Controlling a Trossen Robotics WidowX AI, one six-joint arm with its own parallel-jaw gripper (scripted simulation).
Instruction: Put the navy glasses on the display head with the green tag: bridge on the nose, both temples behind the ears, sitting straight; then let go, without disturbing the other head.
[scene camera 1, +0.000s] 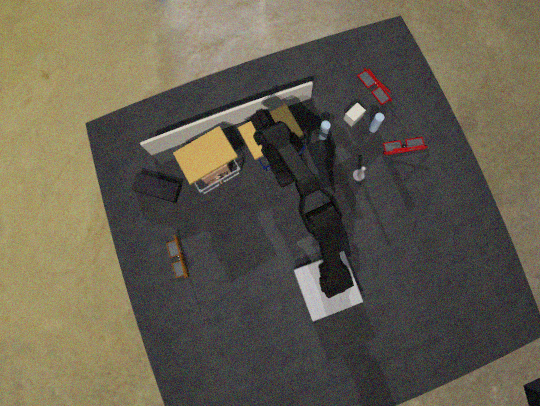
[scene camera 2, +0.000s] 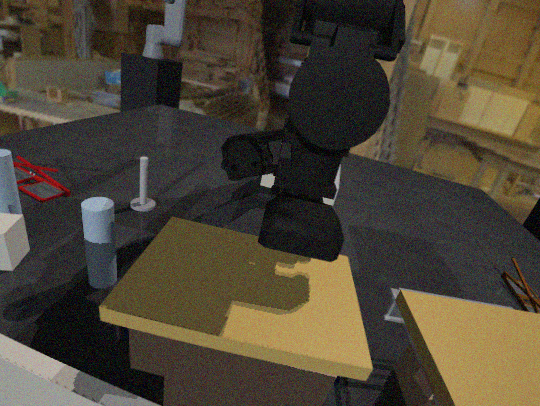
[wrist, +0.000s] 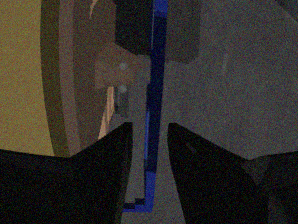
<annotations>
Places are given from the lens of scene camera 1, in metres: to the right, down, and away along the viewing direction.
white board (scene camera 1: 302, 92): 0.11, -0.37, 1.23
</annotations>
